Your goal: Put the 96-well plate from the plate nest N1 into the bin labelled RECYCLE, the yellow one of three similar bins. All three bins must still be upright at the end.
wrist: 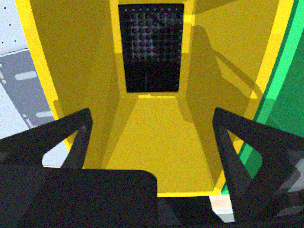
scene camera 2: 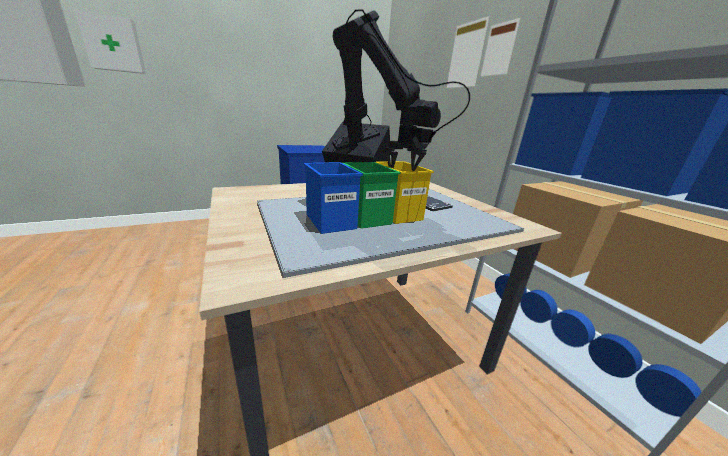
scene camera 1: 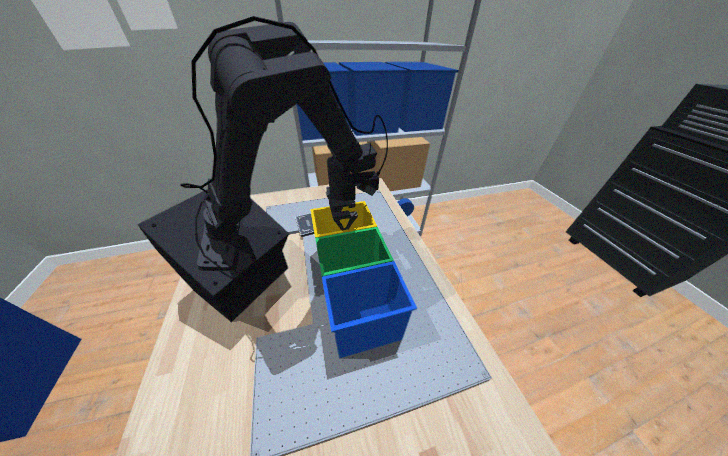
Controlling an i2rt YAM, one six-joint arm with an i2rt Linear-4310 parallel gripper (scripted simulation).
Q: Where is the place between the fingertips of the gripper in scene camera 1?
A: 341, 221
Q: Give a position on a blue general bin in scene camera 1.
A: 353, 295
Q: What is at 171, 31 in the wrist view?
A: A black 96-well plate.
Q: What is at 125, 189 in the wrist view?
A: The gripper.
